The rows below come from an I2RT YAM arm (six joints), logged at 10 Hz.
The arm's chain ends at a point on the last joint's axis. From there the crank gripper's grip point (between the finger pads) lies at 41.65 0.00 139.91 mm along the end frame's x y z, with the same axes.
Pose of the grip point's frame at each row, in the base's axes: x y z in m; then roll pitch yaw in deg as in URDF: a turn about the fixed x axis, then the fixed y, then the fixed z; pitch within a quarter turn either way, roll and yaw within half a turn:
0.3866 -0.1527 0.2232 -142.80 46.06 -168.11
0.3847 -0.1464 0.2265 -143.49 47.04 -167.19
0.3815 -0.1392 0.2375 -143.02 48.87 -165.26
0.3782 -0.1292 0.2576 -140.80 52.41 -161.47
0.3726 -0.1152 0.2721 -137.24 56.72 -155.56
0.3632 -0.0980 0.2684 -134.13 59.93 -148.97
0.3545 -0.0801 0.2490 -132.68 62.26 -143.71
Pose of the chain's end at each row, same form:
0.3189 -0.0805 0.3305 -142.80 46.06 -168.11
0.3137 -0.0772 0.3336 -143.49 47.04 -167.19
0.3052 -0.0723 0.3424 -143.02 48.87 -165.26
0.2927 -0.0646 0.3567 -140.80 52.41 -161.47
0.2759 -0.0548 0.3633 -137.24 56.72 -155.56
0.2571 -0.0446 0.3533 -134.13 59.93 -148.97
0.2416 -0.0354 0.3300 -132.68 62.26 -143.71

